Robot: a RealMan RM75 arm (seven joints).
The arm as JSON. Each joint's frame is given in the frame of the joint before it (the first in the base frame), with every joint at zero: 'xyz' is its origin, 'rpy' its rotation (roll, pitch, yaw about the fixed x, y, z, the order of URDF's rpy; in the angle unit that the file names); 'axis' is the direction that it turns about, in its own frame. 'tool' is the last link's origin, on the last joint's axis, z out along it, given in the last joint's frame.
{
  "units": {
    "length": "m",
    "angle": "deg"
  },
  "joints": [
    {
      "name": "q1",
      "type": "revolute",
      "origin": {
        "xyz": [
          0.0,
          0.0,
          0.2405
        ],
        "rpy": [
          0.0,
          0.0,
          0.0
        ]
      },
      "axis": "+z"
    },
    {
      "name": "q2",
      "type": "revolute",
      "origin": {
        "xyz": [
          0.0,
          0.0,
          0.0
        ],
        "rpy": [
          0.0,
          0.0,
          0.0
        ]
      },
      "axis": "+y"
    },
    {
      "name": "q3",
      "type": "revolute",
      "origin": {
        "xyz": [
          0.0,
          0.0,
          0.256
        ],
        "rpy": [
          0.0,
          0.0,
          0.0
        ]
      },
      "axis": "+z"
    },
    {
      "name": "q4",
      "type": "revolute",
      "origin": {
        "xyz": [
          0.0,
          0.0,
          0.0
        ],
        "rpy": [
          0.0,
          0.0,
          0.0
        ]
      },
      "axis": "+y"
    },
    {
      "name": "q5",
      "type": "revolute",
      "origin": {
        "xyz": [
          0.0,
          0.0,
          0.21
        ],
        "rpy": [
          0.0,
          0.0,
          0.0
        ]
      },
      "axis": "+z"
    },
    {
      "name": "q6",
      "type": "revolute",
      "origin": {
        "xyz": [
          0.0,
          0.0,
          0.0
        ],
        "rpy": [
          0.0,
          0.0,
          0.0
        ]
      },
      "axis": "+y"
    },
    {
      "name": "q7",
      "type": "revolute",
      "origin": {
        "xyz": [
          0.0,
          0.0,
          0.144
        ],
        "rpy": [
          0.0,
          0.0,
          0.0
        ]
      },
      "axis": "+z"
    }
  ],
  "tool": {
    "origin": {
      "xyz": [
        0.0,
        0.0,
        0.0
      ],
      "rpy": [
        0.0,
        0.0,
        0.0
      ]
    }
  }
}
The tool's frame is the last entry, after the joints.
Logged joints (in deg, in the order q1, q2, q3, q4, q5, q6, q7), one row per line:
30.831 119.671 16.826 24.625 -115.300 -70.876 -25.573
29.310 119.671 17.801 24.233 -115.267 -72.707 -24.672
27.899 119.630 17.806 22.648 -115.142 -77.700 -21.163
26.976 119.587 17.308 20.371 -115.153 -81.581 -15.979
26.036 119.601 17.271 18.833 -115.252 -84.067 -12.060
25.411 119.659 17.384 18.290 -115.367 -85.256 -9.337
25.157 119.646 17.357 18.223 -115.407 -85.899 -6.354
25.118 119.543 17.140 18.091 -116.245 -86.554 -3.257
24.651 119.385 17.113 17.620 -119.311 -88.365 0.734
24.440 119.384 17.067 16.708 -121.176 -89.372 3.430
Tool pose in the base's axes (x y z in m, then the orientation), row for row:
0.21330 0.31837 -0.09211 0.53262 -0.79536 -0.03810 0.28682
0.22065 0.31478 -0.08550 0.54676 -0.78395 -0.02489 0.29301
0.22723 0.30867 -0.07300 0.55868 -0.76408 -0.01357 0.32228
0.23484 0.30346 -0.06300 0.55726 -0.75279 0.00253 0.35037
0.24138 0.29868 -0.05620 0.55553 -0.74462 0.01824 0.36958
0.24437 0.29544 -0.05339 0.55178 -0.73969 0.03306 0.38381
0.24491 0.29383 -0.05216 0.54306 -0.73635 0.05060 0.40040
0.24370 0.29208 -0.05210 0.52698 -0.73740 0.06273 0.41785
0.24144 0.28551 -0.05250 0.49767 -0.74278 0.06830 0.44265
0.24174 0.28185 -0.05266 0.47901 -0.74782 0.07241 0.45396
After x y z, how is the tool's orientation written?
As a quaternion, w x y z.
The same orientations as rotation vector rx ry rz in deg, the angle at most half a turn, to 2 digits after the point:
-108.67 -5.21 39.19
-106.47 -3.38 39.79
-103.25 -1.83 43.55
-101.78 0.34 47.37
-100.75 2.47 50.01
-100.24 4.48 52.01
-100.16 6.88 54.46
-100.99 8.59 57.23
-103.03 9.47 61.40
-104.58 10.13 63.48

